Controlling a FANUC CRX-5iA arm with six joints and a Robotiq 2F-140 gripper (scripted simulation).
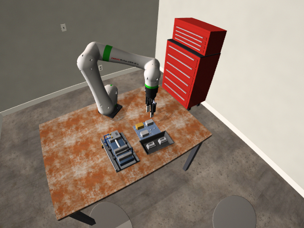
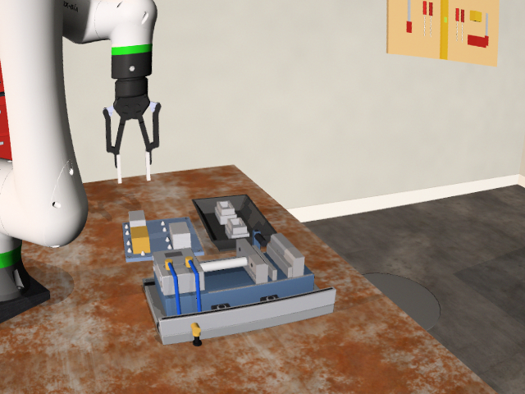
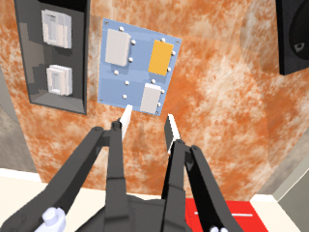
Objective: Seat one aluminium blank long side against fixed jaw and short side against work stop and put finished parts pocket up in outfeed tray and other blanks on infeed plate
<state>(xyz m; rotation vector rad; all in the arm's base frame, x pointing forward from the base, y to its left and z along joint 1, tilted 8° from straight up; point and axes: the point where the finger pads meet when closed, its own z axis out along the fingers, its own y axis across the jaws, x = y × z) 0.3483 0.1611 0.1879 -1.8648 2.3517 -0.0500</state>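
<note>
Now: the brass blank 13 cm below my hand, 9 cm to the right of it and 2 cm behind it. From my hand the other things lie so: vise 35 cm to the right, 12 cm below, 7 cm ahead.
</note>
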